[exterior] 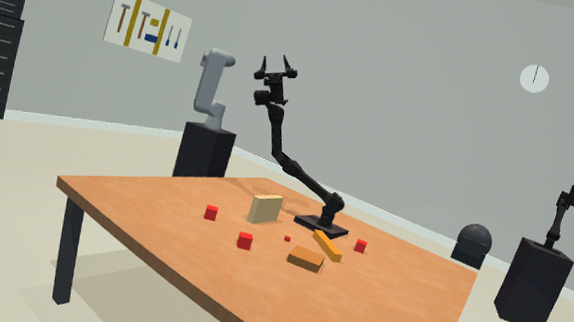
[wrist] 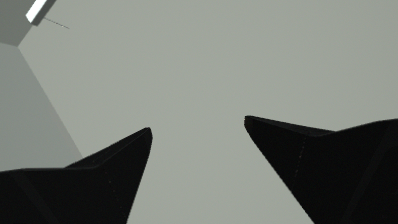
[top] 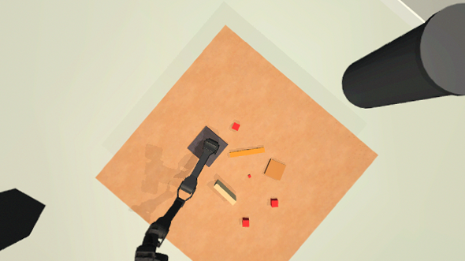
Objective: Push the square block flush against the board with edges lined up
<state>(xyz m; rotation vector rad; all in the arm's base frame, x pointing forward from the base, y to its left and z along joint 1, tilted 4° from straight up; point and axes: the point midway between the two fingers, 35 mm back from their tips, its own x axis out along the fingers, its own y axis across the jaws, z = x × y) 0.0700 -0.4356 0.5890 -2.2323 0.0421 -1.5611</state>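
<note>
Now: gripper tip 160 mm short of the pale block, 230 mm to the right of it and 600 mm above it. Also, from my gripper tip: orange-brown flat block: 370 mm ahead, 500 mm to the left, 640 mm below; then long narrow orange board: 160 mm ahead, 510 mm to the left, 640 mm below; then tiny red piece: 250 mm ahead, 380 mm to the left, 640 mm below.
</note>
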